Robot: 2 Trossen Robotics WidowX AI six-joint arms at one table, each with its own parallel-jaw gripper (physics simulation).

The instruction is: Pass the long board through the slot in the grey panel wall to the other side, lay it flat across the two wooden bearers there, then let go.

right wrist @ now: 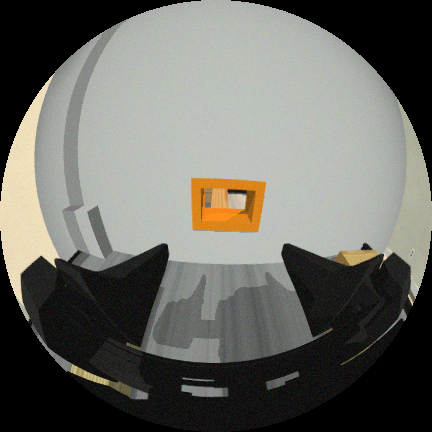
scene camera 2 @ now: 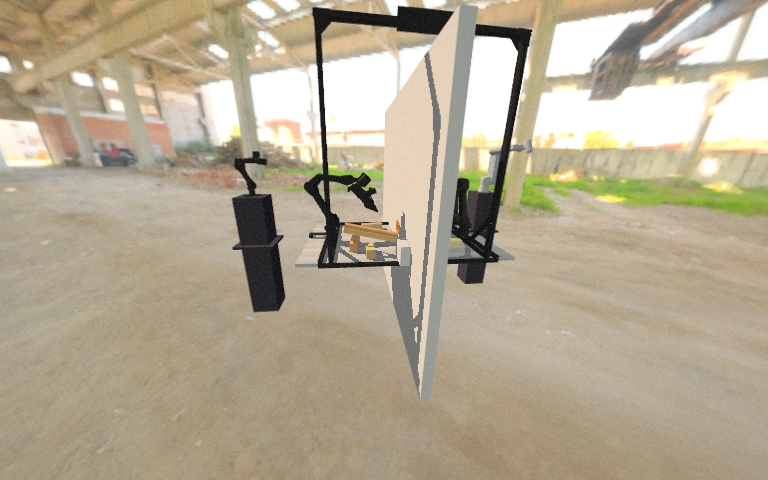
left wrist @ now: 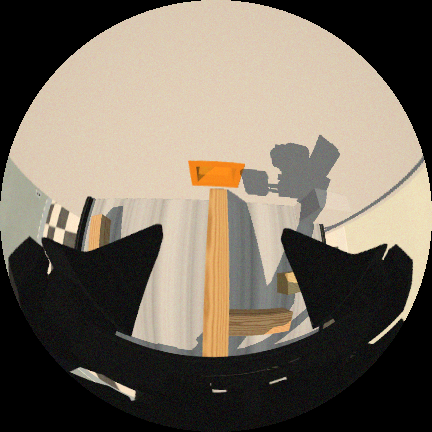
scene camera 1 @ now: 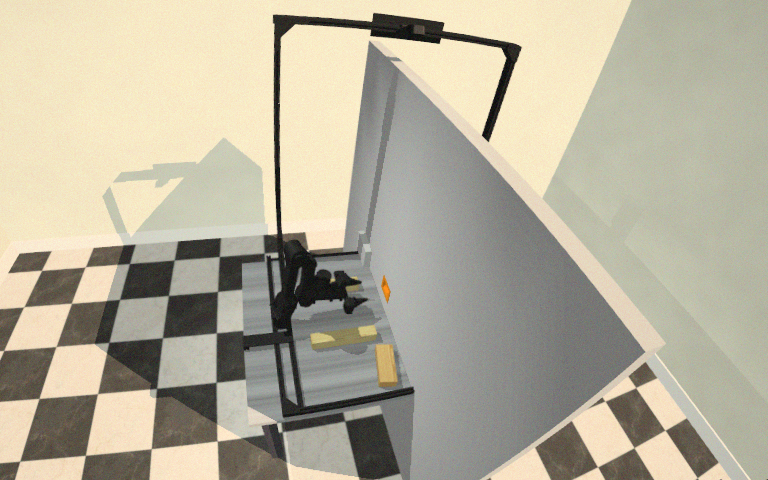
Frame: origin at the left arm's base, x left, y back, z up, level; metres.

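Where they show: left gripper, between the fingertips: [scene camera 2: 377, 210] [left wrist: 224, 232]; right gripper, between the fingertips: [right wrist: 227, 250] [scene camera 1: 364, 290]; right arm's base, origin of its link: [scene camera 2: 463, 235] [scene camera 1: 281, 322].
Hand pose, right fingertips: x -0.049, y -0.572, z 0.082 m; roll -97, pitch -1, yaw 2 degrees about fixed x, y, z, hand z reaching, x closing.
Each offset is from my right fingertips to the centre of the thing. "spot": to the spot under its first point.
The long board {dx -0.003, dy +0.316, dz -0.037 m} [scene camera 2: 370, 232] [left wrist: 217, 270] lies on the left gripper's side of the grey panel wall [scene camera 1: 481, 226] [scene camera 2: 413, 141] [left wrist: 215, 90] [right wrist: 225, 100]. It slopes down toward the wall, its end just below the orange-framed slot {spot: dx +0.000, dy +0.097, dz -0.023 m} [scene camera 1: 386, 291] [left wrist: 215, 164] [right wrist: 225, 226] in the left wrist view. My left gripper [scene camera 2: 374, 208] [left wrist: 224, 232] is open and empty above the board. My right gripper [scene camera 1: 363, 290] [right wrist: 227, 250] is open and empty on the other side, facing the slot. One bearer {dx +0.155, dy -0.113, dz -0.079 m} [scene camera 1: 343, 337] shows there; the other bearer [scene camera 1: 352, 284] is mostly hidden behind my arm.
A wooden block {dx +0.302, dy +0.016, dz -0.082 m} [scene camera 1: 386, 365] [right wrist: 357, 257] lies by the wall on the bearers' side. On the board's side are a block under the board {dx -0.080, dy +0.420, dz -0.076 m} [scene camera 2: 353, 243] [left wrist: 260, 320], a smaller block {dx -0.210, dy +0.336, dz -0.076 m} [scene camera 2: 370, 250] [left wrist: 287, 283] and another block {dx +0.297, dy +0.287, dz -0.079 m} [left wrist: 99, 232]. A black frame [scene camera 1: 277, 141] [scene camera 2: 323, 113] surrounds the table.
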